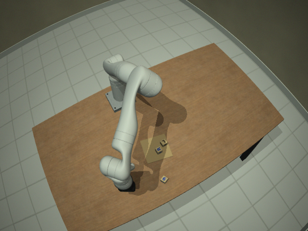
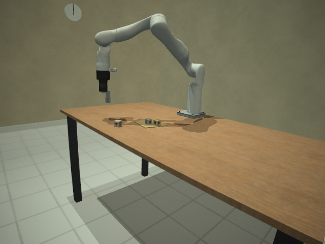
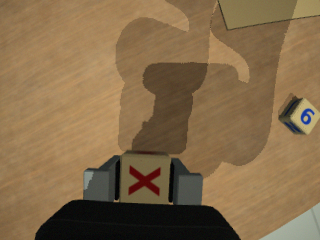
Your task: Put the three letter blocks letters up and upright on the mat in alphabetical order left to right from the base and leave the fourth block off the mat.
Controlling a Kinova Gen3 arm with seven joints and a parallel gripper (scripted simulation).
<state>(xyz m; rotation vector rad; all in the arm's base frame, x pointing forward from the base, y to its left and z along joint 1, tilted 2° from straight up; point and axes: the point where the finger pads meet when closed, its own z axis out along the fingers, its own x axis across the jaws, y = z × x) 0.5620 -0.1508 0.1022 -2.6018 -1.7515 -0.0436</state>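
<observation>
The mat lies 17 cm behind my hand, 21 cm to the left of it and 11 cm below it. Also, from my hand: block: 2 cm ahead, 17 cm to the left, 10 cm below.
</observation>
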